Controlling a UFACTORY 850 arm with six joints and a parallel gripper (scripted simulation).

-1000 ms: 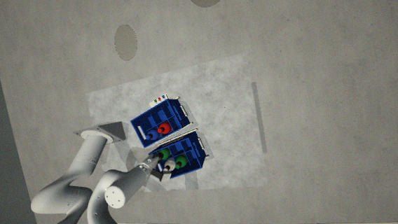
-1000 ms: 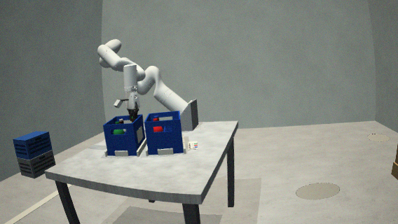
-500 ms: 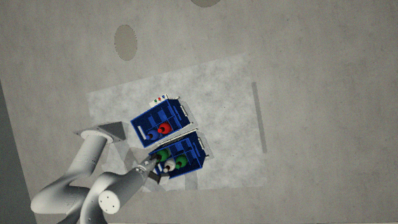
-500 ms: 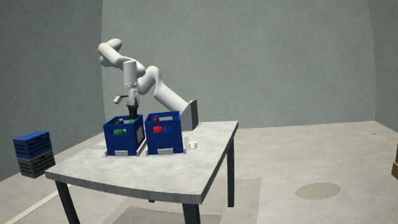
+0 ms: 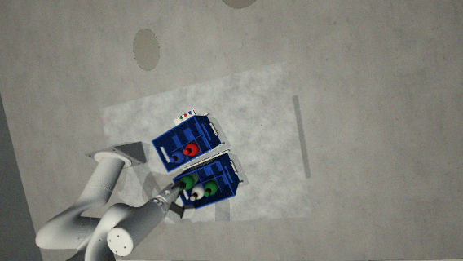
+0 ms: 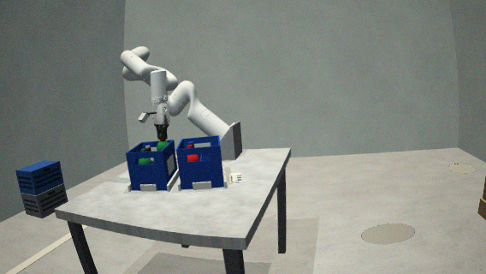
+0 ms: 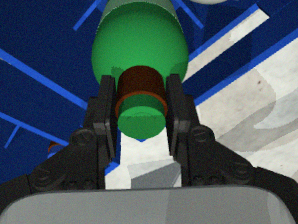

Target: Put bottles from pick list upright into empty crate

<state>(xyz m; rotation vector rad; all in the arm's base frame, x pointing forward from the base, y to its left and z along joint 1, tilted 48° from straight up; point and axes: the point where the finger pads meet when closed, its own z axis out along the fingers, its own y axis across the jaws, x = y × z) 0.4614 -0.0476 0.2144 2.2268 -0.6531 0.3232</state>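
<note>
The green-label bottle is 7 cm below my hand. Also, from my hand: red-label bottle: 16 cm to the left, 12 cm below, 4 cm ahead; then white-label bottle: 12 cm below, 8 cm to the right, 2 cm ahead; then blue-label bottle: 13 cm to the left, 12 cm below, 4 cm behind.
</note>
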